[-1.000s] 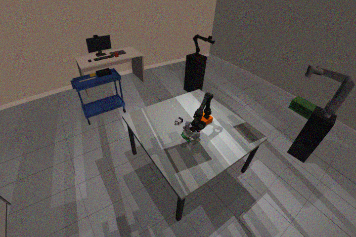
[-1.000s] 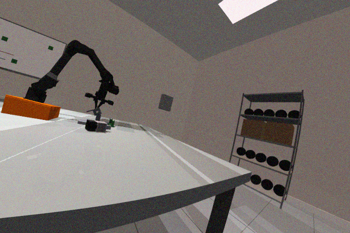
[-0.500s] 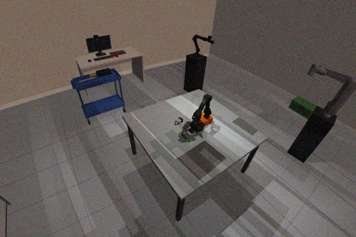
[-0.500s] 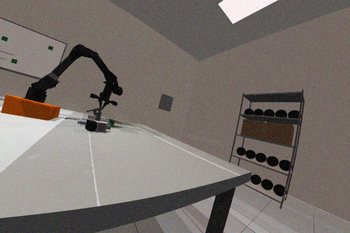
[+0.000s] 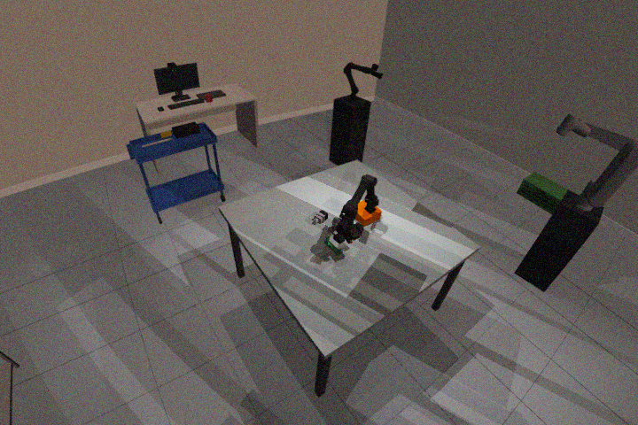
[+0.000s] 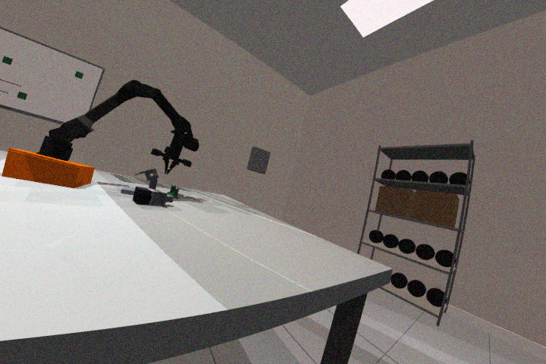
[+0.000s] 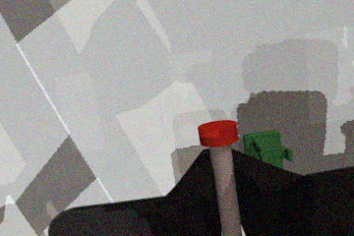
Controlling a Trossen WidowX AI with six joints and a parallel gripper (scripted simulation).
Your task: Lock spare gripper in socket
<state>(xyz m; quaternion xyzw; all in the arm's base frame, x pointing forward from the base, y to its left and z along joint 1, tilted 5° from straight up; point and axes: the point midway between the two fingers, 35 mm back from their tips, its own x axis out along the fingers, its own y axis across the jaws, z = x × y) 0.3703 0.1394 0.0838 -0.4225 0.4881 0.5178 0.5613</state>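
My gripper tip is now 40 mm short of the green bracket, 90 mm to the left of it and 70 mm above it. The rest, counted from my gripper tip: spare gripper (80 mm behind, 340 mm to the right, 70 mm below); then grey mount (100 mm behind, 190 mm to the right, 40 mm below).
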